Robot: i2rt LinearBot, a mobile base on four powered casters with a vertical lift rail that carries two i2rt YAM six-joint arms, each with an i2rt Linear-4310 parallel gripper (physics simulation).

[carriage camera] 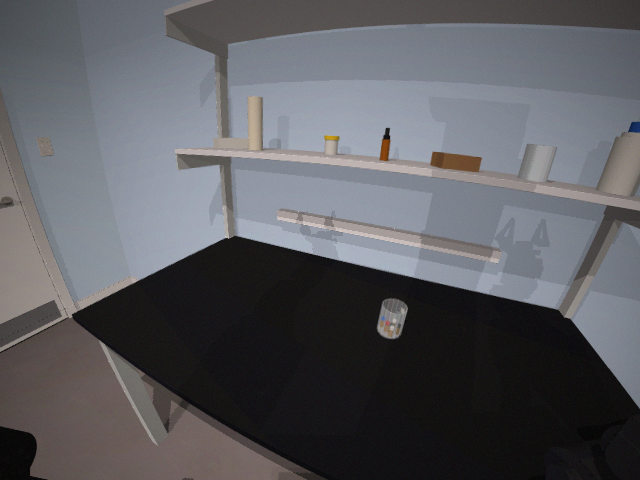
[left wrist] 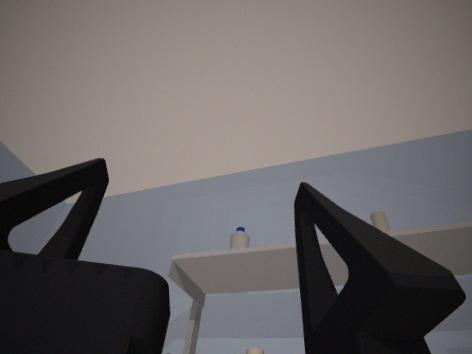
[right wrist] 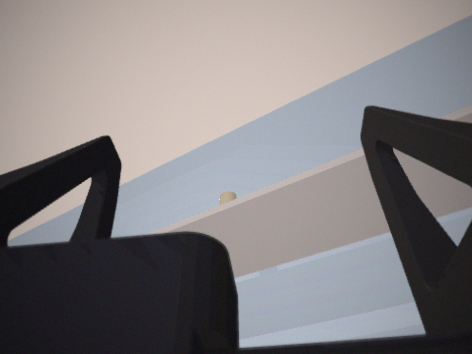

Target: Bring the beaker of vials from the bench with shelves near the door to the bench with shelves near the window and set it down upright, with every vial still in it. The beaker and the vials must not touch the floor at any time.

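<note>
A clear beaker (carriage camera: 391, 318) with several small vials in its lower part stands upright on the black bench top (carriage camera: 248, 330), right of the picture's middle in the carriage view. The vials show blue, red and white caps. My left gripper (left wrist: 202, 181) is open and empty, tilted up towards the ceiling and the upper shelf. My right gripper (right wrist: 236, 136) is open and empty, also pointing upward. Neither gripper's fingers show near the beaker. The beaker does not show in the wrist views.
A shelf (carriage camera: 361, 163) above the bench holds a beige cylinder (carriage camera: 255, 124), a yellow-lidded jar (carriage camera: 331, 145), an amber bottle (carriage camera: 385, 148), a brown box (carriage camera: 455, 161), a pale cylinder (carriage camera: 537, 162) and a blue-capped bottle (carriage camera: 620, 165). A door (carriage camera: 20, 258) stands at the left. Dark shapes show at both lower corners.
</note>
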